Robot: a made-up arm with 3 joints. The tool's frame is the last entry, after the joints. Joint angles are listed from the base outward. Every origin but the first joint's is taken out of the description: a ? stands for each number. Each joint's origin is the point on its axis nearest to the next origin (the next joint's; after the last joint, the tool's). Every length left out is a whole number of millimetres.
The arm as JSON. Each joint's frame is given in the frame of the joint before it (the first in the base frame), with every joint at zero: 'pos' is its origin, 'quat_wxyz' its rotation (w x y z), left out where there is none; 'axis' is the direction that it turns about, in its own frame. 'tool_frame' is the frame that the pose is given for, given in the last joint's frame.
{
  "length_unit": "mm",
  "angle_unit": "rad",
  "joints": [
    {
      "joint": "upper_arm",
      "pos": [
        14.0,
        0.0,
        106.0
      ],
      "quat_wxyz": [
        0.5,
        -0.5,
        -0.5,
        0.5
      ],
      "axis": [
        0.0,
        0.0,
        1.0
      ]
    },
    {
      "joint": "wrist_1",
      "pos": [
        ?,
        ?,
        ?
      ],
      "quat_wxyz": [
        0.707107,
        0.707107,
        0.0,
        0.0
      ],
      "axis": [
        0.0,
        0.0,
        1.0
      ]
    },
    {
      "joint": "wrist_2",
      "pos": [
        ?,
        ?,
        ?
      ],
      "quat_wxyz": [
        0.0,
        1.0,
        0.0,
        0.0
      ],
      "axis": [
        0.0,
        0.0,
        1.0
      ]
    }
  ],
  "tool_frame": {
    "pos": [
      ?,
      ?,
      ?
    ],
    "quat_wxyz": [
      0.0,
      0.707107,
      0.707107,
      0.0
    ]
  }
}
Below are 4 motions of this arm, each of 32 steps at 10 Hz.
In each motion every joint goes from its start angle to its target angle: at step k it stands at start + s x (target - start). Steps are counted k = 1, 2, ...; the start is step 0. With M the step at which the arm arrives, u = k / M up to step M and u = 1 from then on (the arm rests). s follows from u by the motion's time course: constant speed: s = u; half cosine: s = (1 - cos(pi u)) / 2; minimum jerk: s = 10 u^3 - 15 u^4 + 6 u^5.
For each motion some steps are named. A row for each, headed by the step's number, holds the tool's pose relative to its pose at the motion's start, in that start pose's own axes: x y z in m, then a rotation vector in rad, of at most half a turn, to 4 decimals.
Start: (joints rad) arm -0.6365 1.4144 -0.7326
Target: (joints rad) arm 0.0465 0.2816 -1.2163
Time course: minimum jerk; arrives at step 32
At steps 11, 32:
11: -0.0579 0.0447 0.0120 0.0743 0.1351 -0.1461
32: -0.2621 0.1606 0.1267 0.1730 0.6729 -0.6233

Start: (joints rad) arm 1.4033 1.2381 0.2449
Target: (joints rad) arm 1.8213 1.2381 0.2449
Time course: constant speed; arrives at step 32
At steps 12, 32:
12: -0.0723 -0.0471 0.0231 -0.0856 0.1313 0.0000
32: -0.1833 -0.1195 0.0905 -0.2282 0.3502 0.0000

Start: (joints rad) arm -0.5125 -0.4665 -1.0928
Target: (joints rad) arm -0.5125 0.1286 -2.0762
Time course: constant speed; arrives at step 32
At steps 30, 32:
30: 0.1145 -0.0050 0.0000 0.0000 0.0000 1.4798
32: 0.1212 0.0028 0.0000 0.0000 0.0000 1.5785

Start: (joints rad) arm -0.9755 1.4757 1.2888
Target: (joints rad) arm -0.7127 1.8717 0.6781
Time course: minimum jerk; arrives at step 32
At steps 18, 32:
18: 0.0449 -0.1634 0.0326 -0.1446 0.0784 0.6187
32: 0.0874 -0.2394 0.0639 -0.2114 0.1746 1.0007

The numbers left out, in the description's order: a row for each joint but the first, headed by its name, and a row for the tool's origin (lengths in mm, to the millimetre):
wrist_1: 7.0 561.0 0.0
wrist_2: 113.0 22.0 0.0
tool: -70.0 -106.0 0.0

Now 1 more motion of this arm.
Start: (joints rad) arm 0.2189 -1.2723 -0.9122
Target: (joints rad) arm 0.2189 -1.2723 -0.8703
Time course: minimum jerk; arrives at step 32
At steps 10, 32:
10: -0.0005 0.0008 0.0000 0.0000 0.0000 -0.0075
32: -0.0028 0.0045 0.0000 0.0000 0.0000 -0.0419

